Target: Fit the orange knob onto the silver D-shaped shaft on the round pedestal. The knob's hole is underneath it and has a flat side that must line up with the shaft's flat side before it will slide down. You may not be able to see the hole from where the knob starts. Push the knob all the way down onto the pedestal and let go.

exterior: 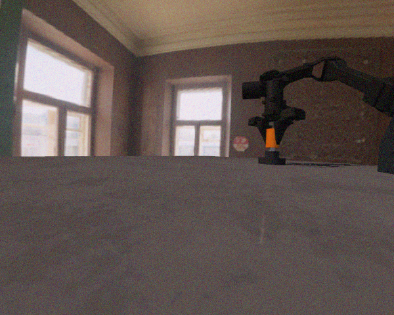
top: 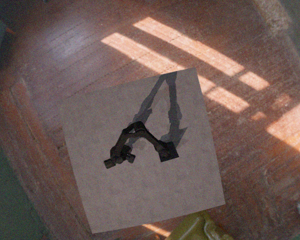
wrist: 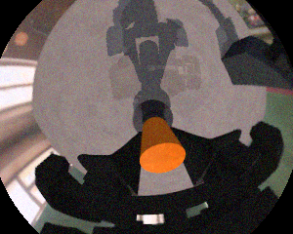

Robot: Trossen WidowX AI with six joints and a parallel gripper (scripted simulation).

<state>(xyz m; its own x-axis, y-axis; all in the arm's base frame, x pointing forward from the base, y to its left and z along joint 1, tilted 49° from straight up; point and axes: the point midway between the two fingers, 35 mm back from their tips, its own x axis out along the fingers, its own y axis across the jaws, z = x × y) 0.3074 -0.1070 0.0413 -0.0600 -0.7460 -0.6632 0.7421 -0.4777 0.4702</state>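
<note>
My gripper tip is 30 mm above the round pedestal. The rest, counted from my gripper tip: orange knob (30 mm above).
</note>
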